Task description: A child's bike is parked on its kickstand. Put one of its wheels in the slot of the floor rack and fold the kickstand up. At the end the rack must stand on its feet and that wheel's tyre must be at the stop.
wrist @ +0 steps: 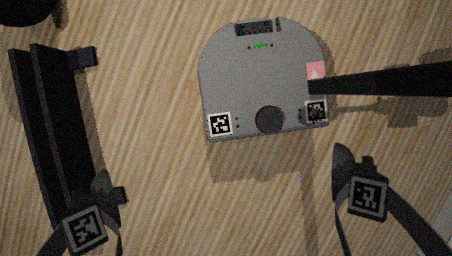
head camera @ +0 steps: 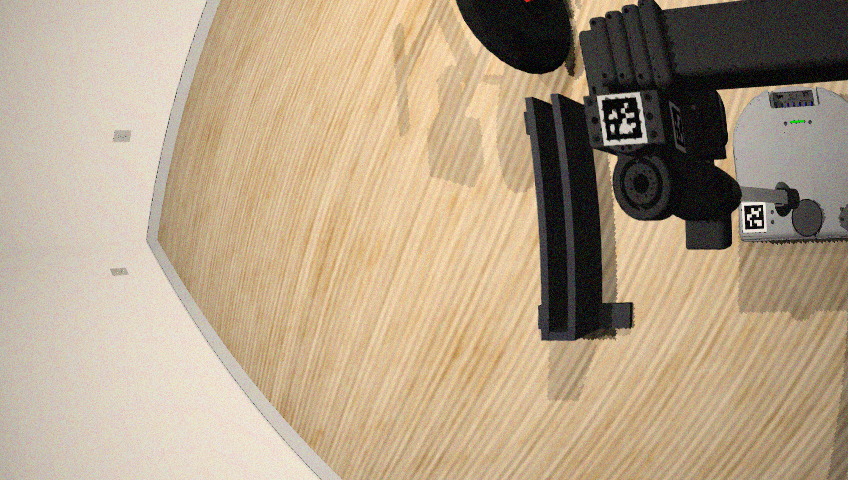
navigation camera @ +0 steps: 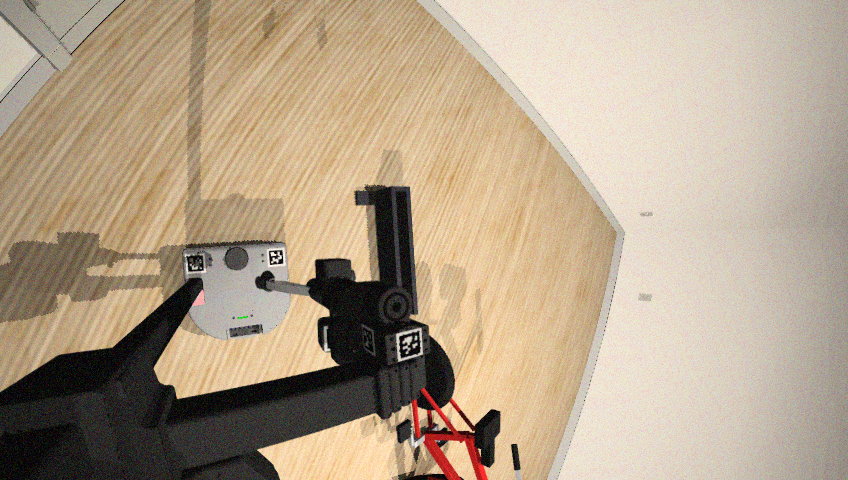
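Pixels of known places: gripper, fingertip midpoint: (wrist: 223,177) (navigation camera: 305,277); robot's base, link origin: (wrist: 259,113) (head camera: 804,215) (navigation camera: 236,257).
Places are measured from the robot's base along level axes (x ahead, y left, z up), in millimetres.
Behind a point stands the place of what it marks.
The dark floor rack (head camera: 587,237) {y -593, x 28, z 85 mm} (navigation camera: 389,237) {y -592, x 42, z 121 mm} (wrist: 57,100) {y -595, x -133, z 114 mm} stands on its feet with its slot facing up. The bike's black wheel (head camera: 517,35) {y -642, x -429, z 229 mm} (navigation camera: 441,377) {y -670, x -519, z 329 mm} (wrist: 25,10) {y -620, x -390, z 149 mm} is outside the slot, with floor showing between it and the rack's near end in the head view. Part of the bike's red frame (navigation camera: 440,457) {y -677, x -951, z 288 mm} shows in the navigation view, partly behind the arm. The kickstand cannot be made out. My gripper (head camera: 788,199) (navigation camera: 264,281) (wrist: 223,177) {y -125, x -21, z 624 mm} is open and empty, raised high above the floor. It overlaps the base in the head and navigation views.
My grey base (head camera: 767,148) {y -82, x -138, z 161 mm} (navigation camera: 226,297) {y 45, x -118, z 160 mm} (wrist: 260,80) {y -11, x -101, z 160 mm} is beside the rack. The thick dark arm (head camera: 755,41) {y -46, x -98, z 976 mm} (navigation camera: 267,398) {y -3, x -80, z 970 mm} reaches from the mast over the bike's side. Pale walls (head camera: 71,208) {y -3219, x -251, z 692 mm} (navigation camera: 714,148) {y -2406, x 505, z 1053 mm} meet in a corner beyond the rack.
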